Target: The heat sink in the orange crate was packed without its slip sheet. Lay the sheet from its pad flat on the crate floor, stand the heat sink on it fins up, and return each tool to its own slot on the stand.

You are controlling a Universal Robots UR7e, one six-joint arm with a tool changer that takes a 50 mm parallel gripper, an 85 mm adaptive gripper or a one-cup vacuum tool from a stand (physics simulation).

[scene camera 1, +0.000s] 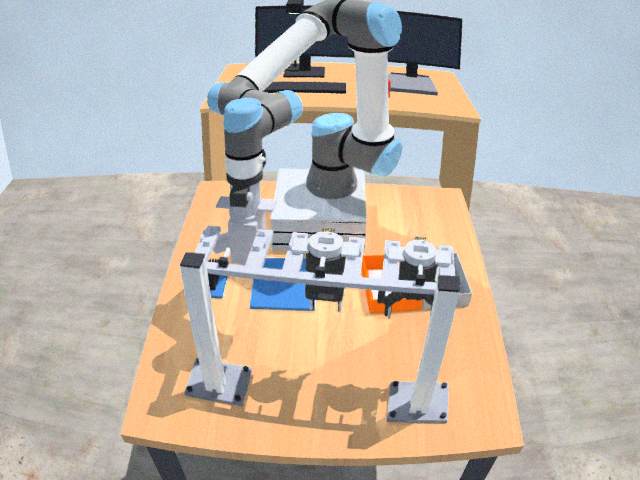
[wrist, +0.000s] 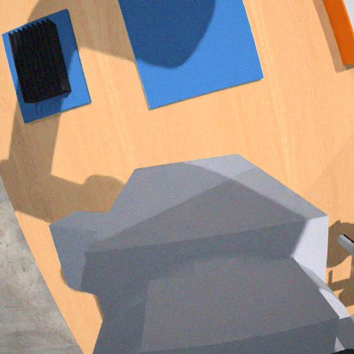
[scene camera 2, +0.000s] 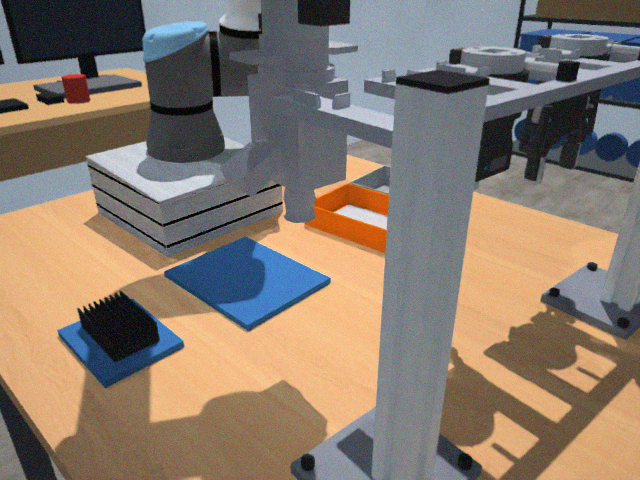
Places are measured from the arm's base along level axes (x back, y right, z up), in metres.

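Where they show: arm's base, origin of the base link: (scene camera 1: 331, 184) (scene camera 2: 186, 148).
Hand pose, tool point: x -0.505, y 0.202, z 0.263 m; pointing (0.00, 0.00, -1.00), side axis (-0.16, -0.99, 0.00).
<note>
Things, the pixels of their centre, and the offset from my tool point. "*": a spot on its surface instead.
- vacuum tool, surface spot: (scene camera 2: 299, 212) * dy +0.011, dx -0.010, dz -0.177 m
- black heat sink, body centre: (scene camera 2: 117, 324) (scene camera 1: 207, 273) dy +0.141, dx +0.197, dz -0.354 m
- small blue pad, surface spot: (scene camera 2: 105, 374) * dy +0.194, dx +0.138, dz -0.369 m
- white slip sheet, body centre: (scene camera 2: 366, 223) dy -0.349, dx +0.160, dz -0.375 m
- orange crate, body centre: (scene camera 2: 385, 203) (scene camera 1: 416, 281) dy -0.418, dx +0.165, dz -0.358 m
- grey bin, surface spot: (scene camera 1: 463, 284) * dy -0.555, dx +0.153, dz -0.365 m
The vacuum tool (scene camera 2: 299, 212) is on the arm, upright beside the stand's left slot. Its cup has nothing hanging from it; the wrist view hides the cup behind the tool body. The black heat sink (scene camera 1: 212, 280) (scene camera 2: 121, 330) (wrist: 40, 62) stands fins up on the small blue pad (scene camera 2: 105, 374) (wrist: 79, 87). The white slip sheet (scene camera 2: 364, 215) lies flat on the floor of the orange crate (scene camera 2: 346, 228) (wrist: 342, 40). The sheet's large blue pad (scene camera 1: 279, 295) (scene camera 2: 206, 273) (wrist: 230, 45) is bare. The stand (scene camera 1: 361, 281) (scene camera 2: 429, 258) holds the parallel gripper (scene camera 1: 324, 268) and adaptive gripper (scene camera 1: 418, 271); its left slot is empty.
A grey bin (scene camera 1: 463, 284) stands beside the crate. The robot's base block (scene camera 1: 320, 204) (scene camera 2: 170, 206) is behind the large pad. The stand's two posts rise from foot plates (scene camera 1: 240, 384) (scene camera 1: 434, 408) near the table front. A desk with monitors is at the back.
</note>
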